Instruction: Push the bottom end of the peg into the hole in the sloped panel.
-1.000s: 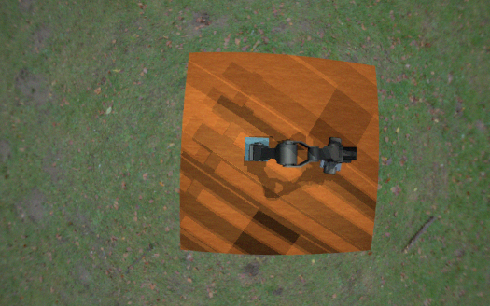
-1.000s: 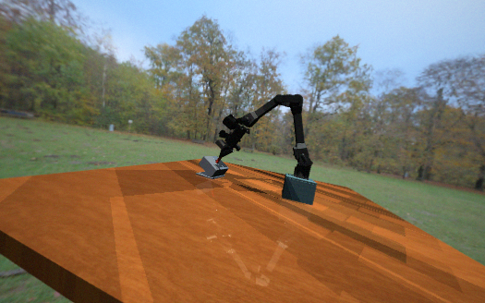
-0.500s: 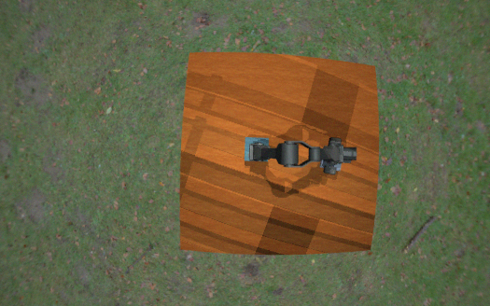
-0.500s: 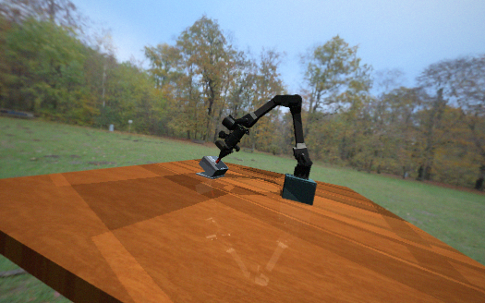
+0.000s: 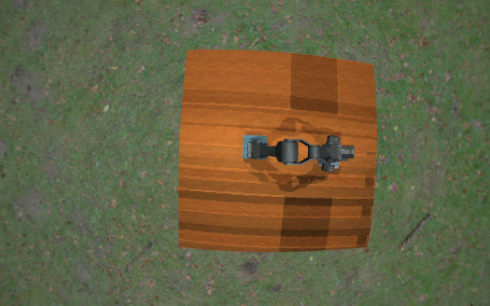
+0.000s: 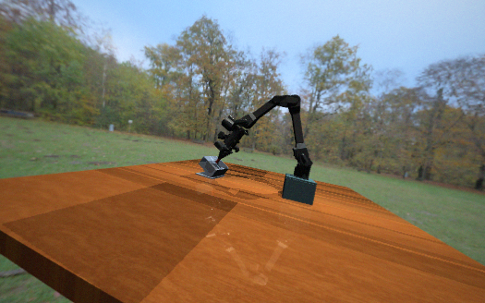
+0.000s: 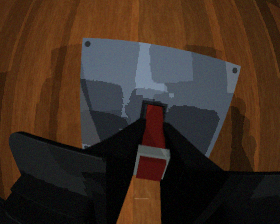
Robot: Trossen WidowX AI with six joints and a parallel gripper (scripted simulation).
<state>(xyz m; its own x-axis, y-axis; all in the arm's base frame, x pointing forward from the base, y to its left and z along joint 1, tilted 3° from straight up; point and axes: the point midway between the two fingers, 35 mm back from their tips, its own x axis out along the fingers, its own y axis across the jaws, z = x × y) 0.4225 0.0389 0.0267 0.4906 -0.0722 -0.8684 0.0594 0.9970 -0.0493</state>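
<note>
Right now the grey sloped panel is 30 mm ahead of my gripper tip and 50 mm below it. Round my gripper tip: red peg (10 mm behind, 10 mm above).
</note>
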